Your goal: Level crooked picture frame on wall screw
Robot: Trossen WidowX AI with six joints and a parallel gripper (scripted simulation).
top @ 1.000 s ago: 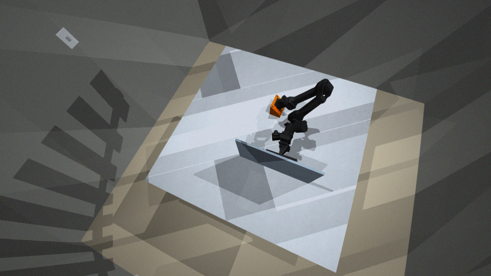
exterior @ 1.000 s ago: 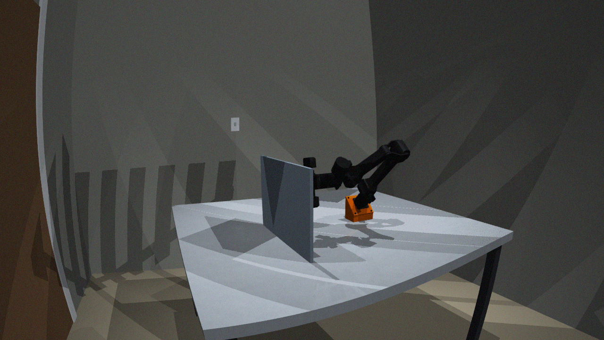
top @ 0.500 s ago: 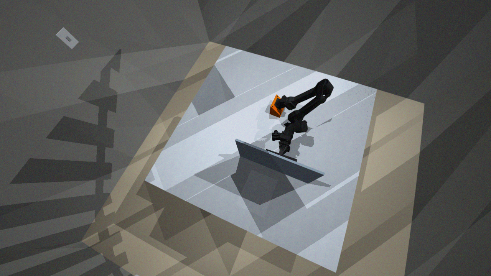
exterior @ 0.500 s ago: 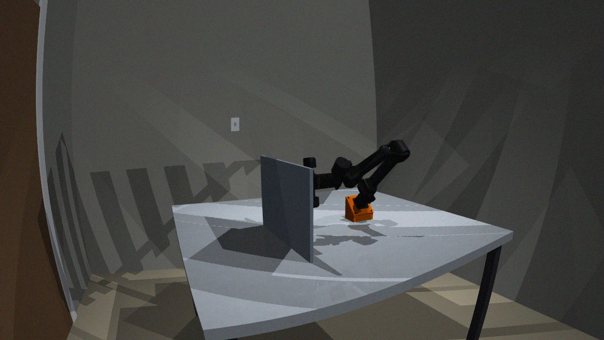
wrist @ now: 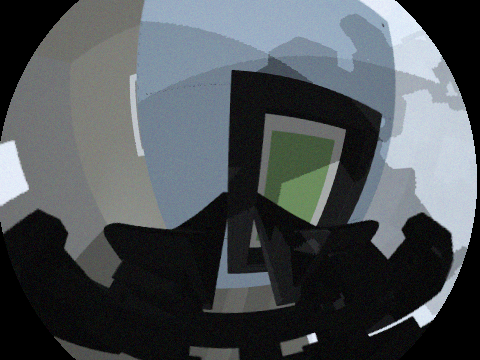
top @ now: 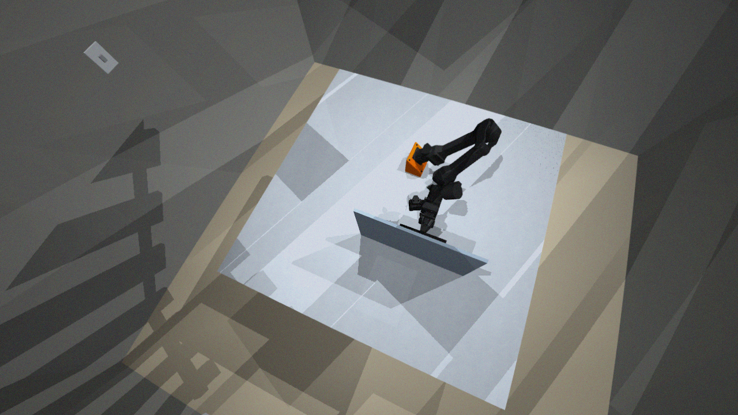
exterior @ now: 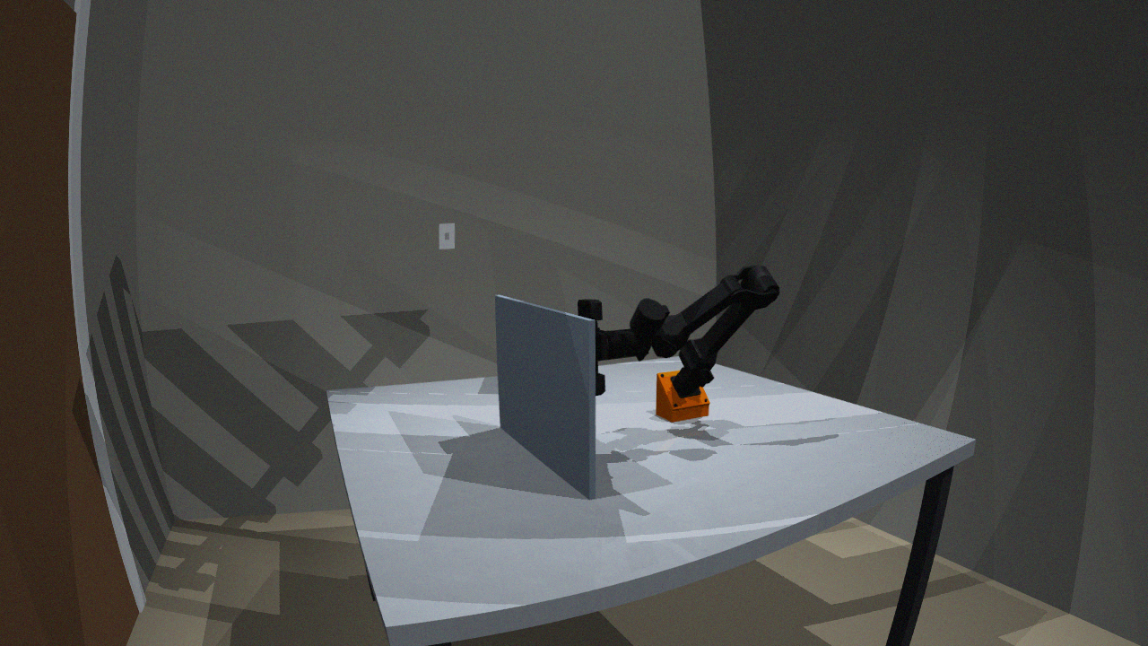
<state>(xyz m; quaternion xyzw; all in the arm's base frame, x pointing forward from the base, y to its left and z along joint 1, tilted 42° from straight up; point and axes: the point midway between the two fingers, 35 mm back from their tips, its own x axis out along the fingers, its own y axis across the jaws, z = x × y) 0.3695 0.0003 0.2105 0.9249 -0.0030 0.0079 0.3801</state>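
Now: the picture frame 50 mm below my gripper tip, 10 mm to the left of it and 10 mm ahead of it. The rest, counted from my gripper tip: grey wall panel (70 mm below, 20 mm ahead, 10 mm to the right).
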